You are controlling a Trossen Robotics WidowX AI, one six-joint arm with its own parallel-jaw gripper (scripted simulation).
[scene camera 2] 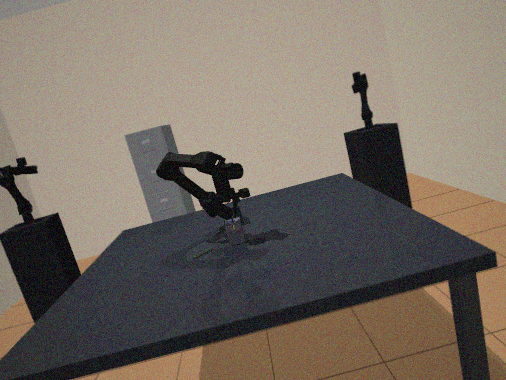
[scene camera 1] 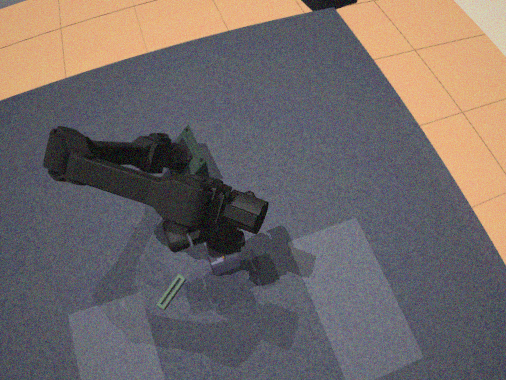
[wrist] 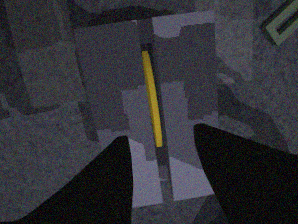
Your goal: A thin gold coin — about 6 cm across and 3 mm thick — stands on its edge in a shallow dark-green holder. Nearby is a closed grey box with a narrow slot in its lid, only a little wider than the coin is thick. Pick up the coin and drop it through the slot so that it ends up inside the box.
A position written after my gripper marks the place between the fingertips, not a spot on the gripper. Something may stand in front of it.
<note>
In view: my gripper (scene camera 1: 216, 236) and a gold coin (wrist: 149, 83).
My gripper also shows in scene camera 2 (scene camera 2: 231, 219) and in the wrist view (wrist: 161, 139).
</note>
